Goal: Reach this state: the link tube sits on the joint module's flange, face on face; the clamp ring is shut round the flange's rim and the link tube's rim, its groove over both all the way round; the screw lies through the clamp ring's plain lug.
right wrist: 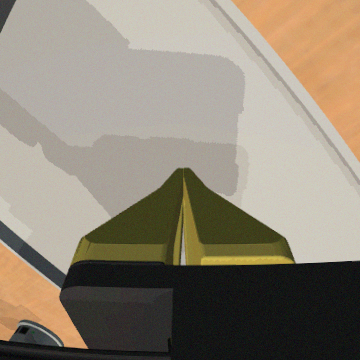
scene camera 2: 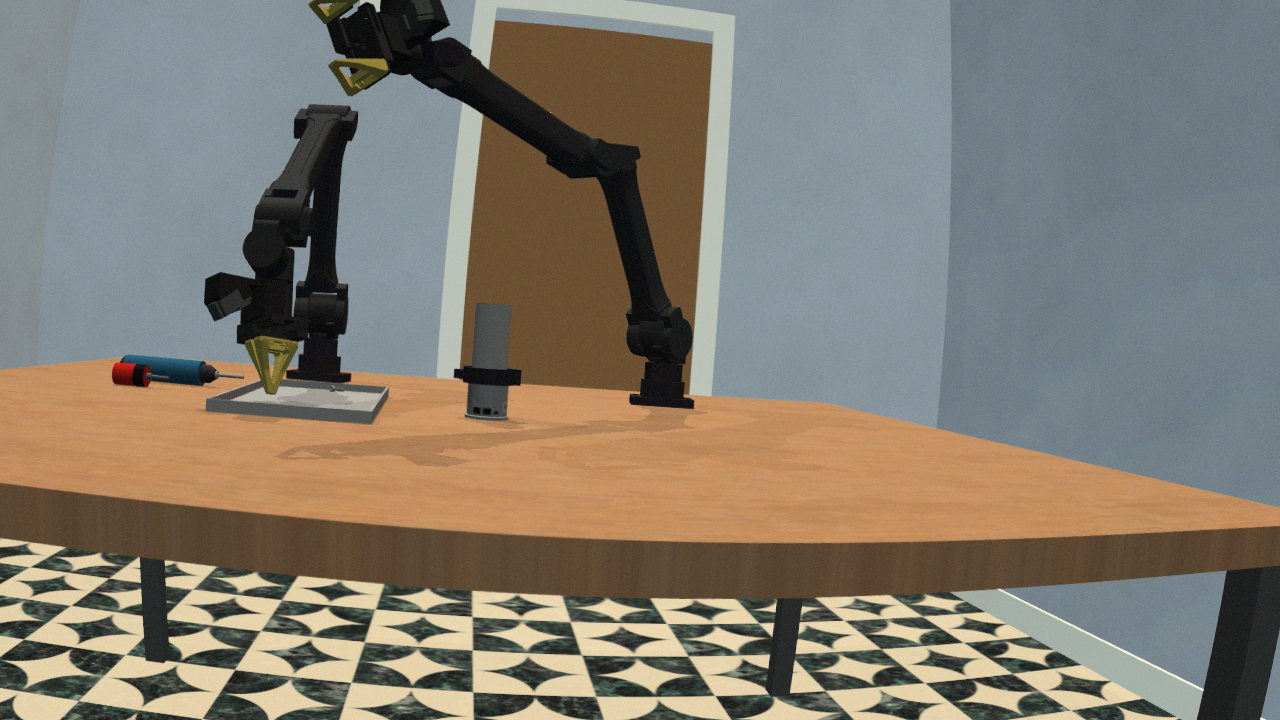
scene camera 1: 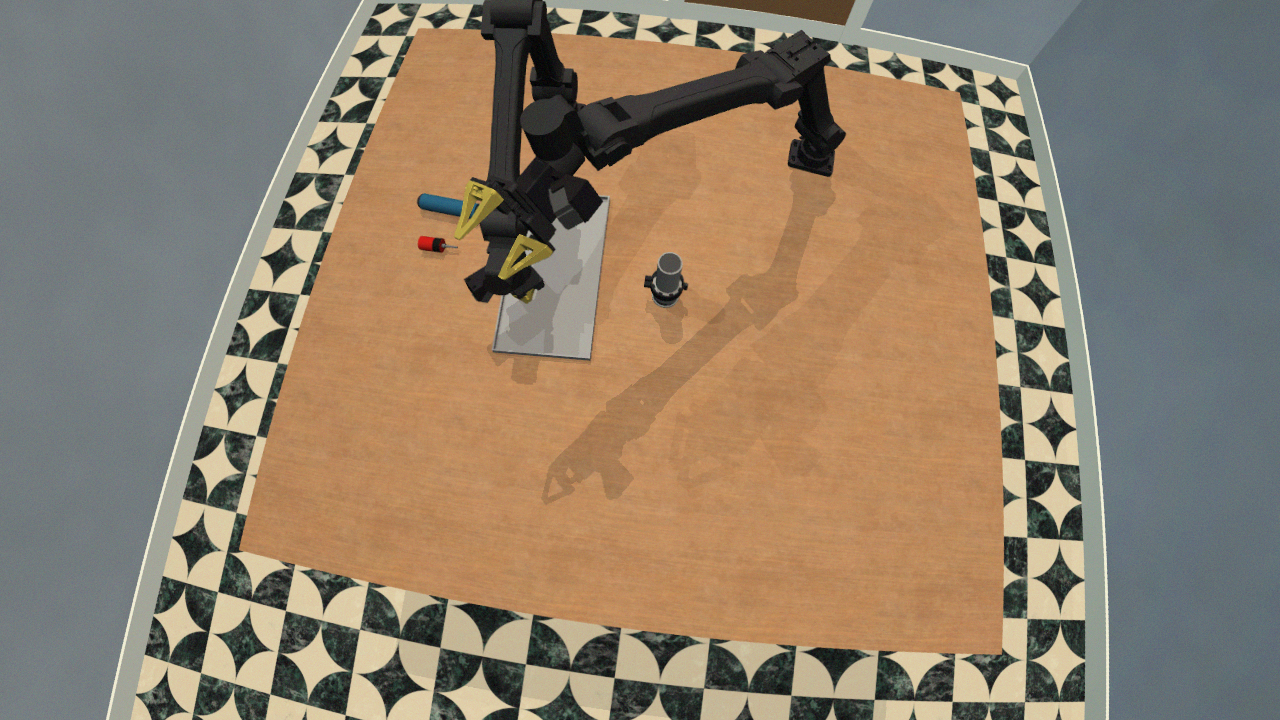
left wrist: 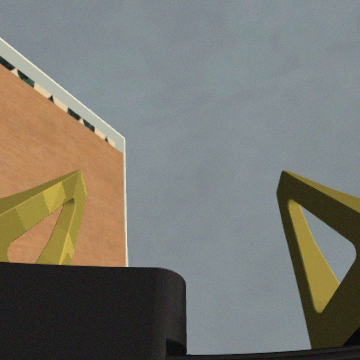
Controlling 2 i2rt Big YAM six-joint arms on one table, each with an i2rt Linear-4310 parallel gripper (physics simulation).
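Seen in the pictures: left gripper, fingertip midpoint: [scene camera 2: 321, 31] [scene camera 1: 479, 259] [left wrist: 181, 181]; right gripper, fingertip midpoint: [right wrist: 182, 178] [scene camera 2: 270, 394] [scene camera 1: 528, 301]; left arm's base, link origin: [scene camera 2: 660, 405] [scene camera 1: 810, 159]; right arm's base, link origin: [scene camera 2: 318, 379].
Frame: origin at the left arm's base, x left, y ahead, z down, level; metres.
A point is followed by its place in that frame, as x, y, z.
The grey link tube [scene camera 2: 490, 333] @(-0.285, 0.516, -0.119) stands upright on the joint module [scene camera 2: 486, 400] @(-0.284, 0.519, -0.027), with the black clamp ring [scene camera 2: 487, 375] @(-0.284, 0.526, -0.062) around their joint; the stack also shows in scene camera 1 [scene camera 1: 666, 277] @(-0.286, 0.515, -0.143). My right gripper [scene camera 2: 270, 380] @(-0.582, 0.589, -0.016) is shut, with its fingertips down on the grey tray [scene camera 2: 299, 400] @(-0.562, 0.514, -0.004). The right wrist view shows the fingers [right wrist: 183, 171] @(-0.582, 0.589, -0.016) pressed together over the tray floor [right wrist: 143, 107] @(-0.582, 0.626, -0.004). No screw shows there. My left gripper [scene camera 2: 345, 40] @(-0.519, 0.718, -0.485) is wide open and empty, held high above the tray; the left wrist view shows it [left wrist: 182, 186] against the wall.
A blue cylinder [scene camera 1: 440, 203] @(-0.874, 0.399, -0.039) and a small red tool with a thin tip [scene camera 1: 432, 242] @(-0.853, 0.504, -0.034) lie on the table to the left of the tray [scene camera 1: 555, 286] @(-0.536, 0.533, -0.004). The left arm's base [scene camera 1: 812, 156] @(-0.007, 0.033, -0.050) stands at the back right of the table.
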